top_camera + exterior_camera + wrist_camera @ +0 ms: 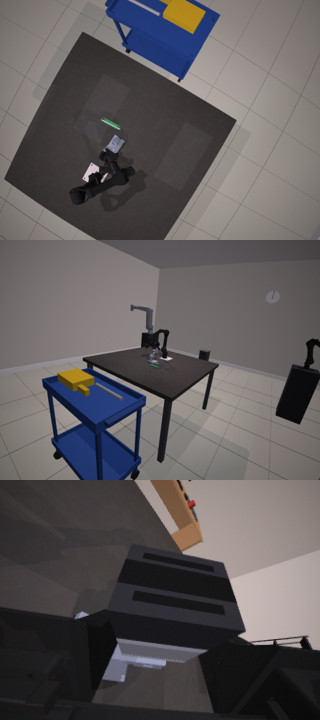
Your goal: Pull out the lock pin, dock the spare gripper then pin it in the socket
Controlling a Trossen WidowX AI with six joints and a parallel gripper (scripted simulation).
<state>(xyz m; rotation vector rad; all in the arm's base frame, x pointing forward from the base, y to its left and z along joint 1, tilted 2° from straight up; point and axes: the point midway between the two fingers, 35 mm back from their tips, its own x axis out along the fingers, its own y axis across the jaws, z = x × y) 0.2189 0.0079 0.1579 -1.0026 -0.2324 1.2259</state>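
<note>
Right now the green flat bracket is 13 cm below my gripper tip, 13 cm ahead of it and 10 cm to the left of it. The rest, counted from my gripper tip: spare gripper: 1 cm to the right; grey mount: 10 cm below, 6 cm ahead, 1 cm to the right.
</note>
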